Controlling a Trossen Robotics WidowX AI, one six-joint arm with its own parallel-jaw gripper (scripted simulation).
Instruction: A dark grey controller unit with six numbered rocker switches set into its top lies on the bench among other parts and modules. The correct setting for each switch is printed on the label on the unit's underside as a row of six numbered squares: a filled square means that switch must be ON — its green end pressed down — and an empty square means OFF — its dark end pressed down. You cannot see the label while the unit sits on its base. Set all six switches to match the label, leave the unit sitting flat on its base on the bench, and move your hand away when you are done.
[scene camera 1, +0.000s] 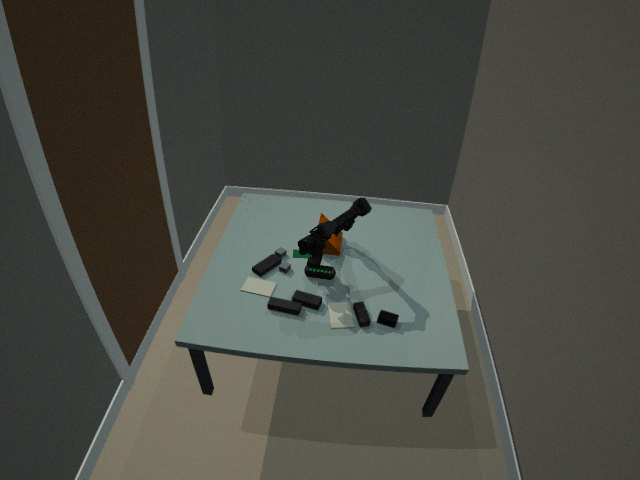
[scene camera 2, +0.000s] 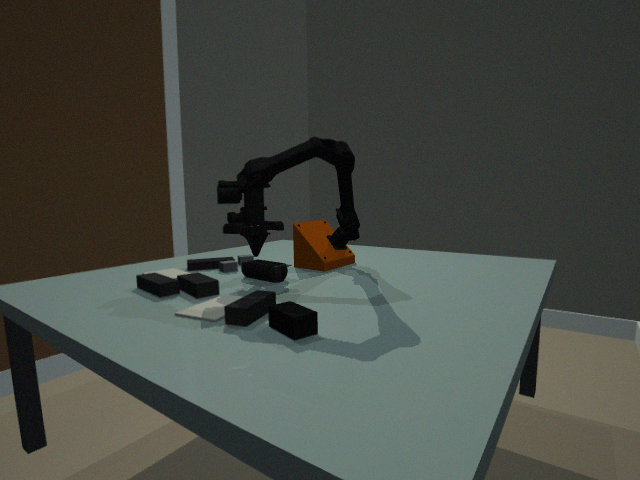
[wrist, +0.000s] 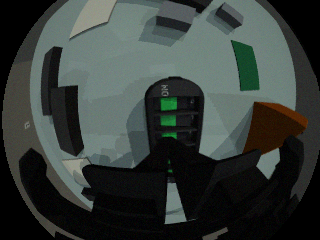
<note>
My gripper (scene camera 2: 255, 256) is shut, holding nothing. Further things: a green circuit board (wrist: 249, 78).
My gripper also shows in the wrist view (wrist: 167, 140).
</note>
